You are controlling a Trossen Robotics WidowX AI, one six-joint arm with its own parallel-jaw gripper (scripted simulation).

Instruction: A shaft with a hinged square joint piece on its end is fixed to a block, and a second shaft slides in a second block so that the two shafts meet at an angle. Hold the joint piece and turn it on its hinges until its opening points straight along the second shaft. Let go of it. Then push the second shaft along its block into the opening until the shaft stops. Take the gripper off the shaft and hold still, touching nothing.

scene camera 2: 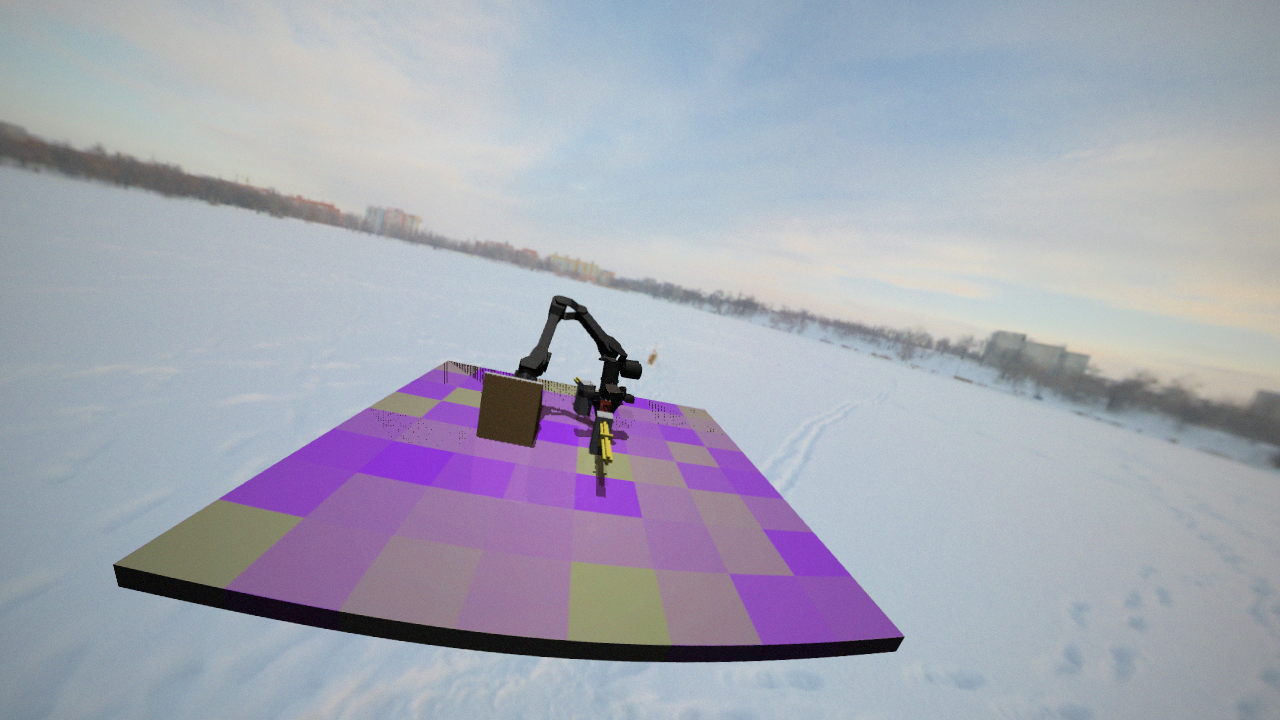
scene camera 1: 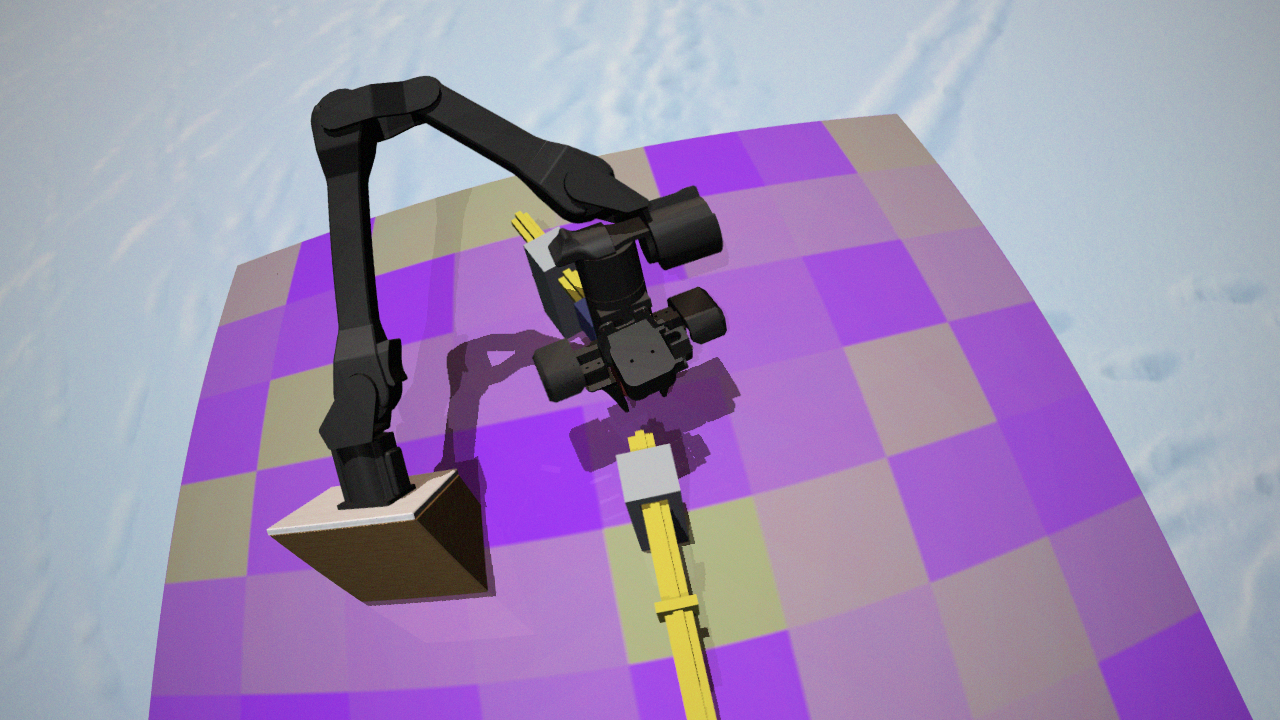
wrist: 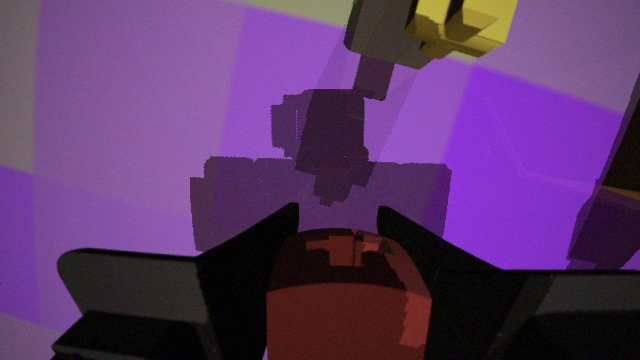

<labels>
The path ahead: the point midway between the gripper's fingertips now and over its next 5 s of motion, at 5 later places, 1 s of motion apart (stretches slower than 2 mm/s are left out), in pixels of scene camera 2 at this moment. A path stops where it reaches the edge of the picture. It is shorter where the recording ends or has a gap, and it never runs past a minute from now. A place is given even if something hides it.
The gripper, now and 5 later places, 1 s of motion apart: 602, 420; 607, 404; 612, 376; 613, 390; 612, 394; 607, 415
</labels>
